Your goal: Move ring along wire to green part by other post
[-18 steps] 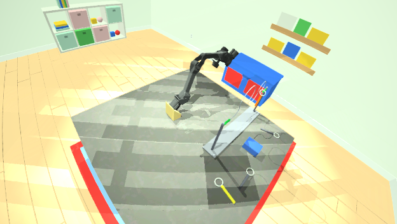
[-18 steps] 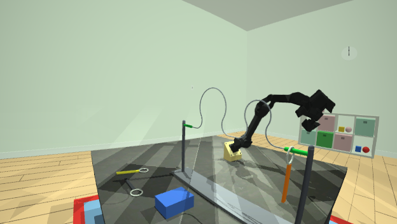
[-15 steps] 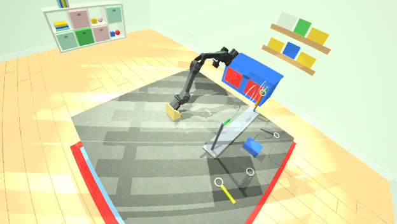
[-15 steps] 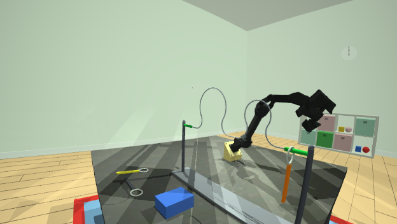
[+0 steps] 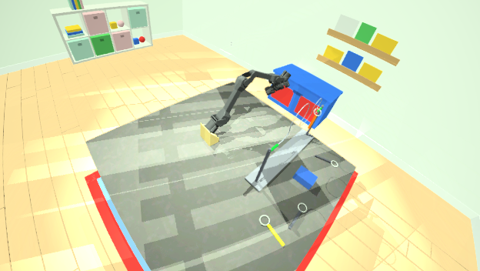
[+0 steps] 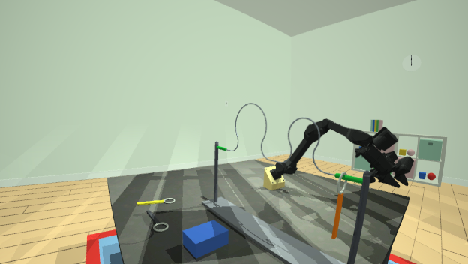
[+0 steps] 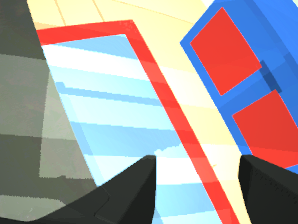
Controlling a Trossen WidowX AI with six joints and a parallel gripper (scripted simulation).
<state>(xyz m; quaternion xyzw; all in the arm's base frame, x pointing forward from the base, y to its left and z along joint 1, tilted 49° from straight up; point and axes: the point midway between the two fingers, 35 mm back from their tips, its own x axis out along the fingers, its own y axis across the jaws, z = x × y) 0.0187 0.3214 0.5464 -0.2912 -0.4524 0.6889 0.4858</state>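
Right now the clamp rig is 400 mm ahead of my gripper tip, 340 mm to the right of it and 50 mm above it. The rest, counted from my gripper tip: orange-handled ring (400 mm ahead, 90 mm to the right, 40 mm above); then yellow-handled ring (630 mm ahead, 780 mm to the right, 170 mm below).
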